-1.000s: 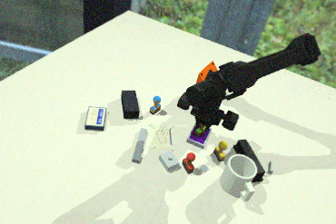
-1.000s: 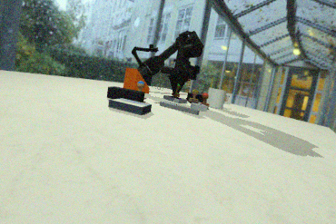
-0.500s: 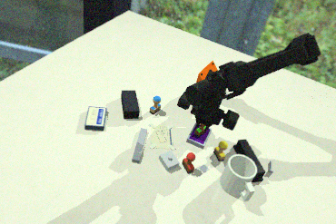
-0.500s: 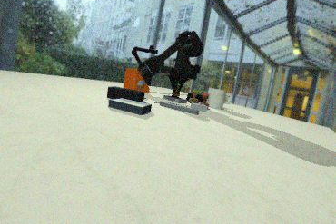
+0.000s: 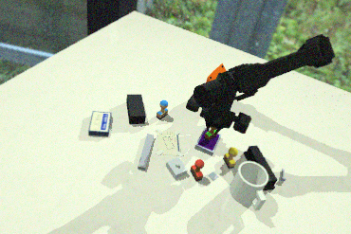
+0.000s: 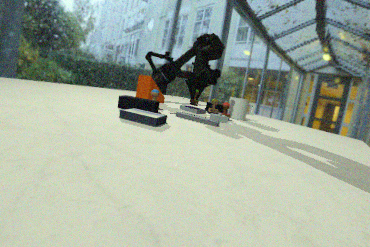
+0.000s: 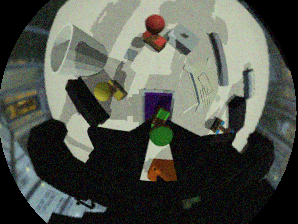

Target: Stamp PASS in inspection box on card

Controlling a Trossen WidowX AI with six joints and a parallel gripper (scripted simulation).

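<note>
Now: gripper tip 4 cm above the purple ink pad. Round my gripper tip: yellow-knobbed stamp: 5 cm ahead, 8 cm to the left, 3 cm below; then green-knobbed stamp: right at my gripper tip; then card: 7 cm ahead, 11 cm to the right, 5 cm below.
</note>
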